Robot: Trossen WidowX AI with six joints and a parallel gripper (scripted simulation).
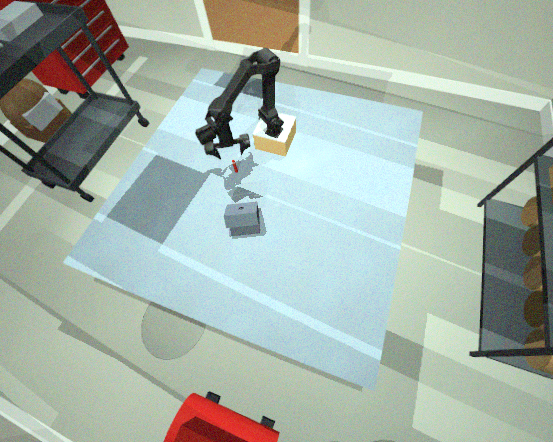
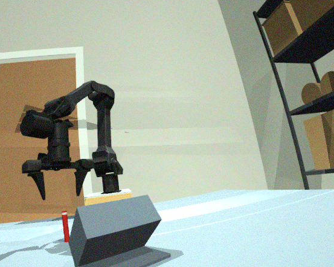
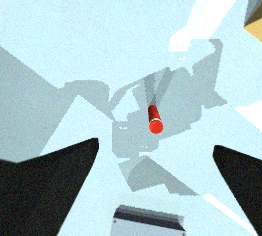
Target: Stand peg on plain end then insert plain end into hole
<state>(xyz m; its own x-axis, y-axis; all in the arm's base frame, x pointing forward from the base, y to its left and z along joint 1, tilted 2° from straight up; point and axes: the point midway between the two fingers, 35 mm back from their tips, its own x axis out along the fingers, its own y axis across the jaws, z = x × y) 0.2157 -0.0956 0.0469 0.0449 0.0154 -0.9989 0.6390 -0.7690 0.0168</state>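
Right now the red peg is 60 mm below my gripper tip. Also, from my gripper tip: grey sloped panel 190 mm ahead, 170 mm to the left, 60 mm below.
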